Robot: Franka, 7 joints.
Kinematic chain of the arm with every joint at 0, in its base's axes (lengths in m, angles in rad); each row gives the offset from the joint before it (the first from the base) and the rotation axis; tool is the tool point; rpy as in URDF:
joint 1: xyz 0 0 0.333 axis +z
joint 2: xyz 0 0 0 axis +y
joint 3: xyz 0 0 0.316 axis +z
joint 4: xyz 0.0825 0 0 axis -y
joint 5: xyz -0.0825 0 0.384 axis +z
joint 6: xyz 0 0 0 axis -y
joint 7: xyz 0.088 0 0 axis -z
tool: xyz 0 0 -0.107 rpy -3.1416 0 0
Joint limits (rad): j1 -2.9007..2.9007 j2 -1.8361..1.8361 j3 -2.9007..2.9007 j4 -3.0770..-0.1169 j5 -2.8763..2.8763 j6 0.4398..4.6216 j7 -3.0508..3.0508
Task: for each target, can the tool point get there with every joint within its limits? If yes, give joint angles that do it. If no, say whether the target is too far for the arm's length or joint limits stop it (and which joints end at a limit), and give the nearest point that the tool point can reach.
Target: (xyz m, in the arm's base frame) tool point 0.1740 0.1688 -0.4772
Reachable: no: joint limits stop it (at a limit: joint 2) | nearest point 0.1793 0.1740 -0.3597 | short by 0.118 m
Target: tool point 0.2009 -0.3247 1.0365
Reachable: yes | joints 1.3354 -1.0168 -0.5167 -1.1912 0.6222 2.5771 2.5185
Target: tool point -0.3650 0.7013 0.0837
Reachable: yes | joints 2.2381 1.3287 -0.2927 -0.9505 -2.1004 2.3065 1.1749
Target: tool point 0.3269 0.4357 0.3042
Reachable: yes | joints -0.8840 -1.0983 1.5645 -2.1543 -1.7410 3.1533 -0.0327
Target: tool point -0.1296 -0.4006 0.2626
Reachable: yes | joints -0.4901 0.0407 -1.5676 -2.5970 1.6115 1.8744 -1.4969
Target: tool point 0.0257 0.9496 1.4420
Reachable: no: too far | nearest point 0.0151 0.5579 0.9845 | short by 0.602 m
